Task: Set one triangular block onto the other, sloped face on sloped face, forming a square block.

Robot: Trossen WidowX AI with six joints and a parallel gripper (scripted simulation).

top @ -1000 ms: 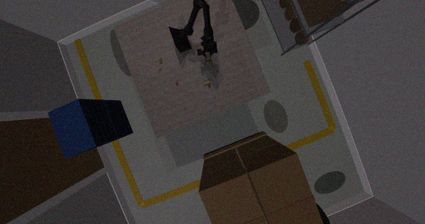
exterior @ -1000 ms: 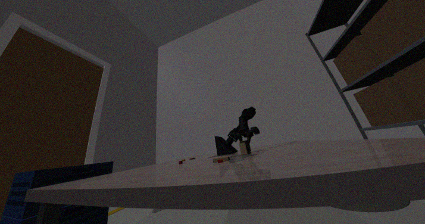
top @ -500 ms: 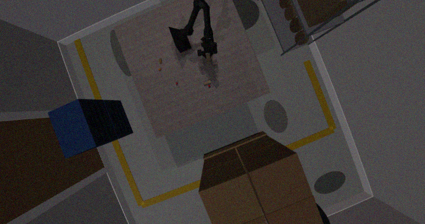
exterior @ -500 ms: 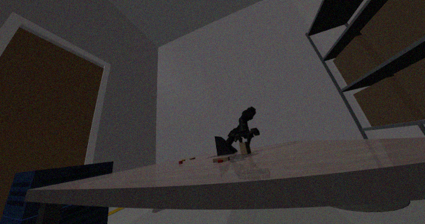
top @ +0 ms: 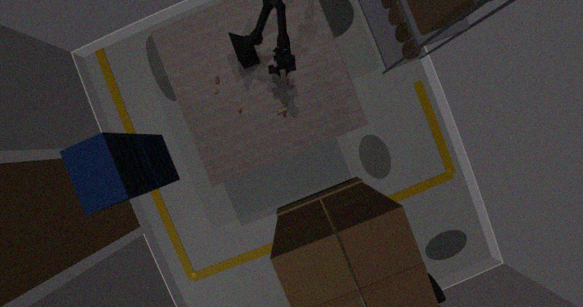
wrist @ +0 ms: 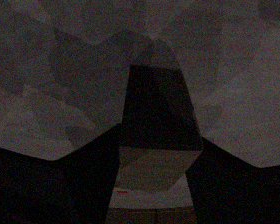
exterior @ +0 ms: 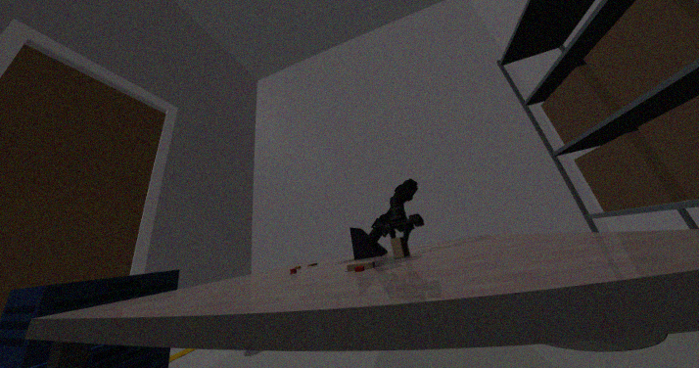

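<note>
My gripper tip is now 1 cm past the tan triangular block and 1 cm below it.
</note>
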